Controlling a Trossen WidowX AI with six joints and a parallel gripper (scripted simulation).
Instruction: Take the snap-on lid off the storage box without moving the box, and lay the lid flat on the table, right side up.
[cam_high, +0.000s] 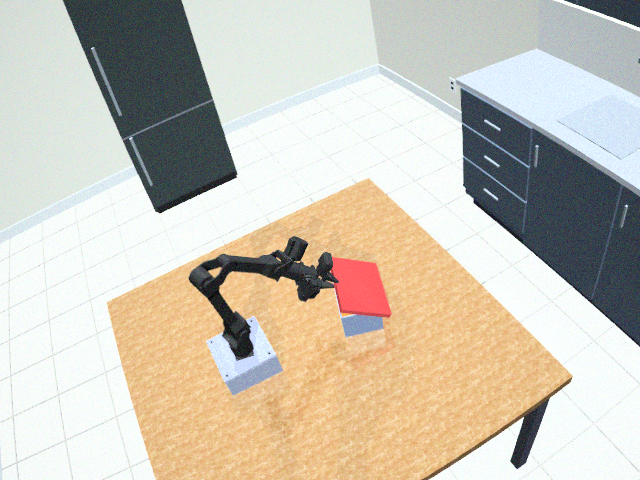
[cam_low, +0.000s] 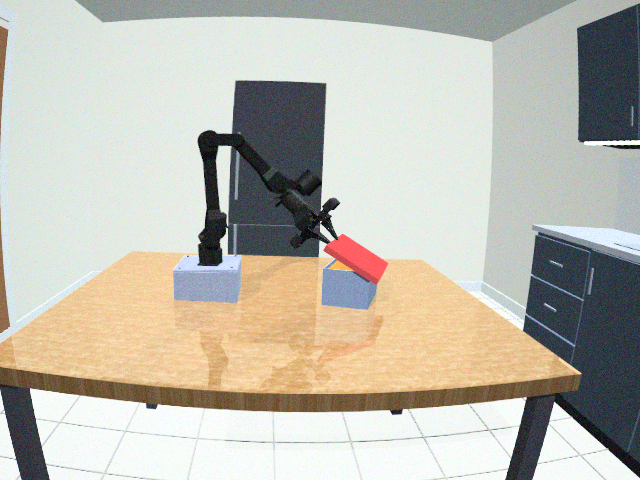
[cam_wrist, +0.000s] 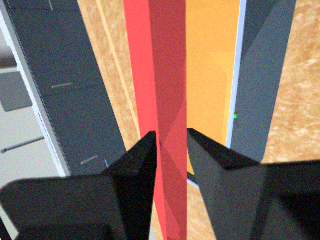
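Right now the lid is 70 mm ahead of my gripper tip, 40 mm below it and 10 mm to the right of it. The rest, counted from my gripper tip: storage box 110 mm below, 50 mm ahead.
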